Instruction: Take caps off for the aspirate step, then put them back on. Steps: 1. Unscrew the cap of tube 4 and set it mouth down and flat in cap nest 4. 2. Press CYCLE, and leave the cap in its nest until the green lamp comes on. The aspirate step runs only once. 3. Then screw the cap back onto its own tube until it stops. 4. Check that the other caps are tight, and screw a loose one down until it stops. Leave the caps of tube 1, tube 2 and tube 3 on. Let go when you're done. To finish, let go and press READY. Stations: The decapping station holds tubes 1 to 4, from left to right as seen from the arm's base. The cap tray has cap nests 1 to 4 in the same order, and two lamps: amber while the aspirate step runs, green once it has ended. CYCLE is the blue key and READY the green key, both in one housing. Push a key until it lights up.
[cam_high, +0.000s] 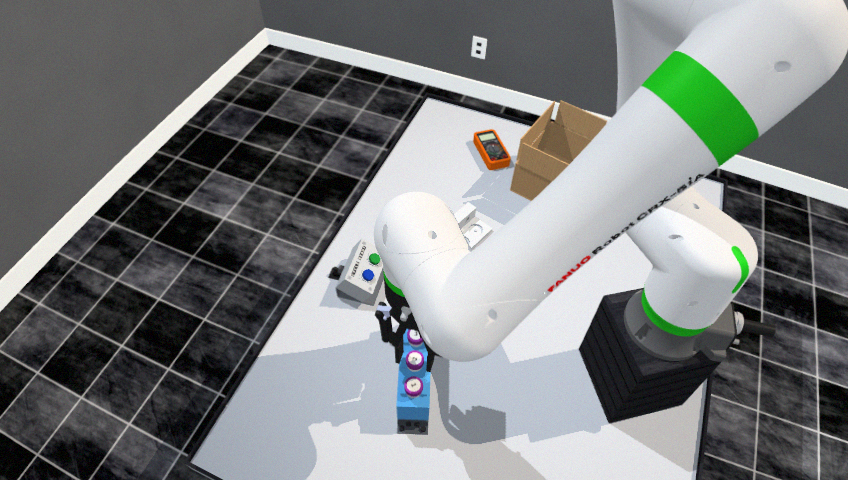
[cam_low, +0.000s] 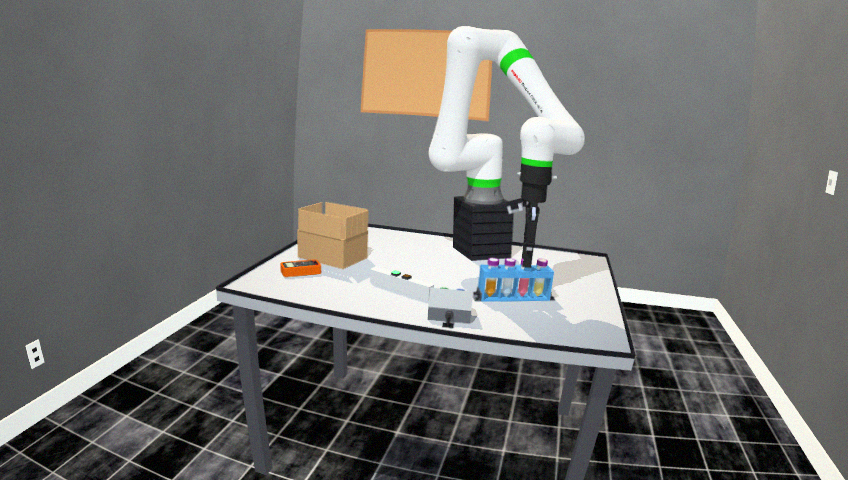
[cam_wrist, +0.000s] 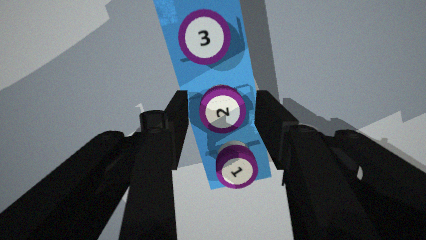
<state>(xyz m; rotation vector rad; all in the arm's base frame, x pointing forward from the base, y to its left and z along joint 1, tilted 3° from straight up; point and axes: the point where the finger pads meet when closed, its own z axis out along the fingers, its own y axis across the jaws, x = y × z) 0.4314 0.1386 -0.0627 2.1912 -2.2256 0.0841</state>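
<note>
Right now the green ready key is 230 mm to the right of my hand, 160 mm ahead of it and 70 mm below it. The rest, counted from my hand: blue cycle key: 190 mm to the right, 160 mm ahead, 70 mm below; table edge: 320 mm to the right, 290 mm ahead, 130 mm below; grey key housing: 210 mm to the right, 180 mm ahead, 90 mm below.
</note>
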